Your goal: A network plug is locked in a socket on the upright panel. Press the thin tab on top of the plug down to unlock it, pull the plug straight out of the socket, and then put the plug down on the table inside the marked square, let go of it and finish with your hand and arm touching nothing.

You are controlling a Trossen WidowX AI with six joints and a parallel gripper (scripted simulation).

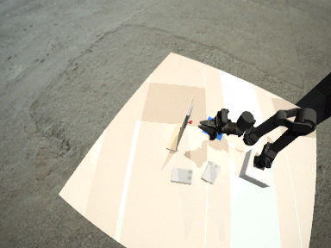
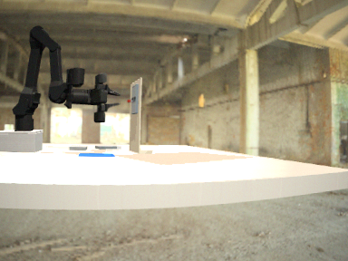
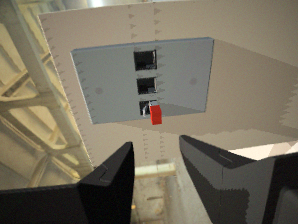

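My gripper tip is 50 mm short of the red network plug. Round my gripper tip: panel (70 mm ahead, 10 mm to the right, 80 mm below); then blue marked square (100 mm behind, 140 mm to the right, 210 mm below).
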